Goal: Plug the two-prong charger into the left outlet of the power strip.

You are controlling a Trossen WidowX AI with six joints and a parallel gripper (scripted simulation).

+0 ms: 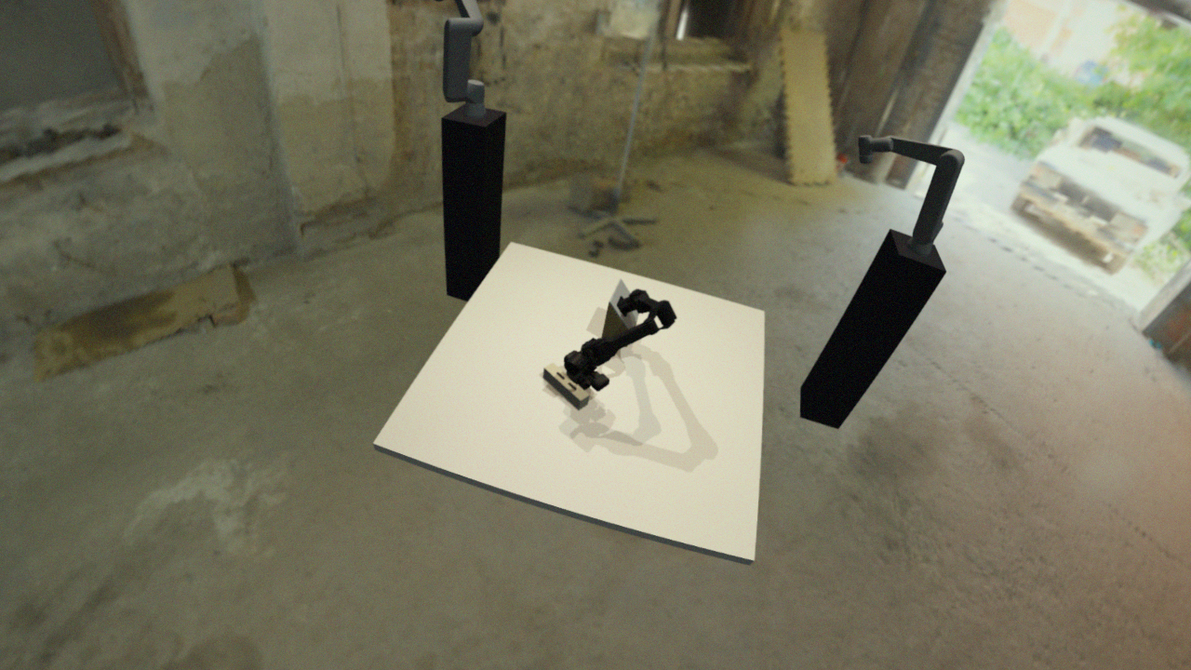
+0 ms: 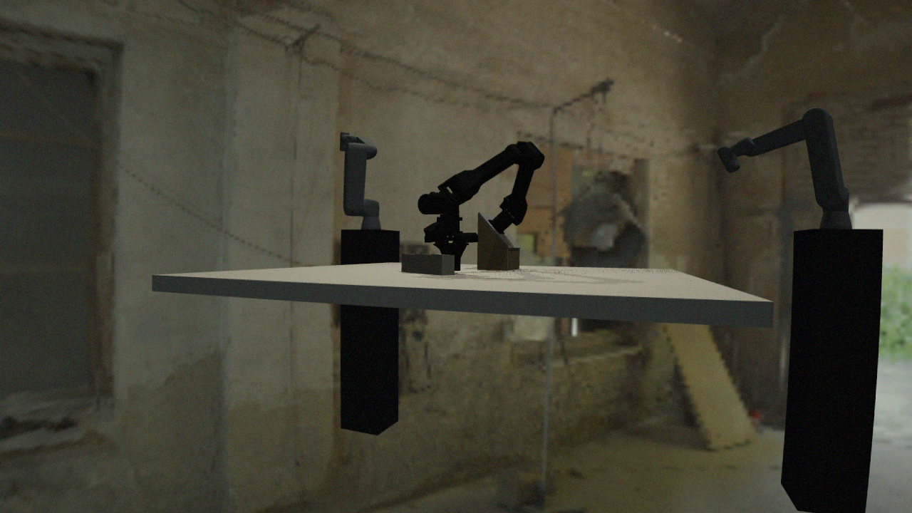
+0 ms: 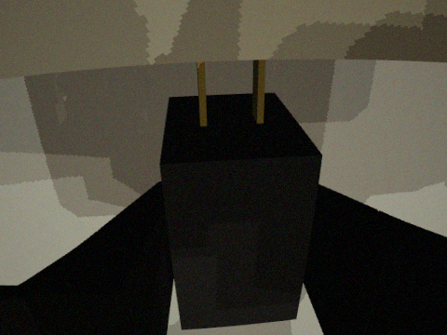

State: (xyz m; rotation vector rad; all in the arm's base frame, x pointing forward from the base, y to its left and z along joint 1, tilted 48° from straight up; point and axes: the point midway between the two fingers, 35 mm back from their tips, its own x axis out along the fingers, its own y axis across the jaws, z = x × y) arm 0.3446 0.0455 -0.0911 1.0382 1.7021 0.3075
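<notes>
Now: the charger 20 mm ahead of my gripper tip, 10 mm to the right of it and 10 mm above it.
</notes>
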